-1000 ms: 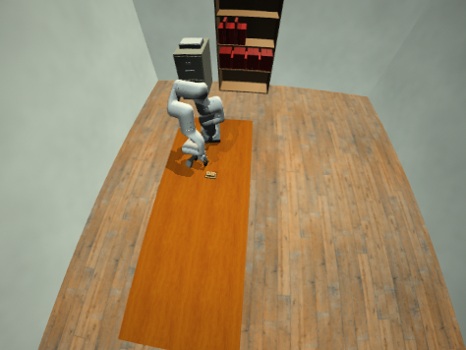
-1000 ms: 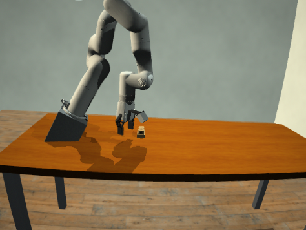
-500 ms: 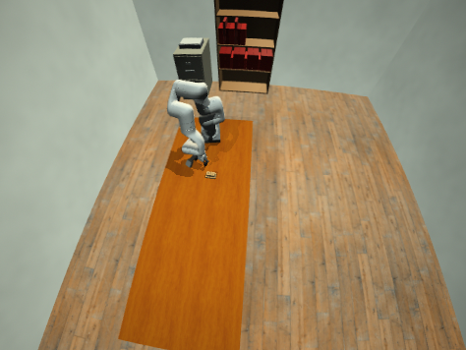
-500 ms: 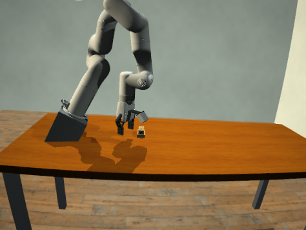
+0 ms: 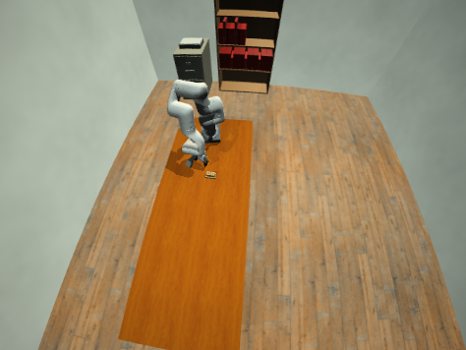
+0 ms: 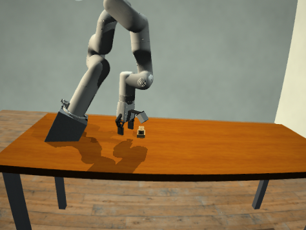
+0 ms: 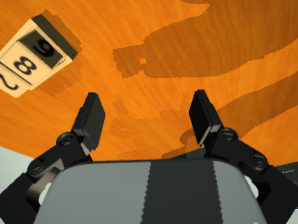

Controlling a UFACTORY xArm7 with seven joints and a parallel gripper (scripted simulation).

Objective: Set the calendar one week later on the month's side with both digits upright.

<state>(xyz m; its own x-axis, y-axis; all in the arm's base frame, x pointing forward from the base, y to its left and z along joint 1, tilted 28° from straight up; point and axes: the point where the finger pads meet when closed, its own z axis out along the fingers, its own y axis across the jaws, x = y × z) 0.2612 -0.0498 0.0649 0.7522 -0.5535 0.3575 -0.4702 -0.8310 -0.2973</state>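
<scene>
The wooden tray lies 80 mm to the left of my hand, 80 mm ahead of it and 50 mm below it.
</scene>
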